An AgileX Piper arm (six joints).
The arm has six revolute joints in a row. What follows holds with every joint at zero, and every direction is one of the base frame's.
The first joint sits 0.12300 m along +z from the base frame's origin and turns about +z.
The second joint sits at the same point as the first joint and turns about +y.
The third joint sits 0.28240 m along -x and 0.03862 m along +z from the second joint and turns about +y.
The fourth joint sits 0.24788 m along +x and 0.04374 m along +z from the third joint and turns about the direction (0.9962, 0, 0.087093).
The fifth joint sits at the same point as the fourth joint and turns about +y.
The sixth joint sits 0.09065 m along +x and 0.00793 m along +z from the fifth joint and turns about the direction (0.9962, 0, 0.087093).
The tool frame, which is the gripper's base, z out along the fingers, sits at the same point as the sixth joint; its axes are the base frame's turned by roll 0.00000, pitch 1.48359 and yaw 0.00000 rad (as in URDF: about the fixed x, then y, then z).
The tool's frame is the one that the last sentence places.
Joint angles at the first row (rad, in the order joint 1, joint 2, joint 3, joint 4, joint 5, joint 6):
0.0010 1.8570 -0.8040 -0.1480 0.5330 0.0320
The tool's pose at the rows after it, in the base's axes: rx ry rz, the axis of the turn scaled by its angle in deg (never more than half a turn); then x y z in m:
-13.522 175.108 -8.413 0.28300 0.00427 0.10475
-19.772 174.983 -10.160 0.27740 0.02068 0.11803
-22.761 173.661 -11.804 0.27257 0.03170 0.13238
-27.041 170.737 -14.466 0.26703 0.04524 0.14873
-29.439 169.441 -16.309 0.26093 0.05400 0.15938
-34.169 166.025 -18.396 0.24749 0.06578 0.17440
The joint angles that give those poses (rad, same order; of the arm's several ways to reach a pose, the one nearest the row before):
0.0450 1.8360 -0.8040 -0.1770 0.5570 0.0380
0.1120 1.7880 -0.8040 -0.1990 0.6200 0.0460
0.1610 1.7360 -0.8040 -0.2230 0.6640 0.0720
0.2260 1.6770 -0.8040 -0.2720 0.7000 0.1130
0.2720 1.6370 -0.8030 -0.3000 0.7380 0.1420
0.3430 1.5630 -0.7810 -0.3430 0.7690 0.1720

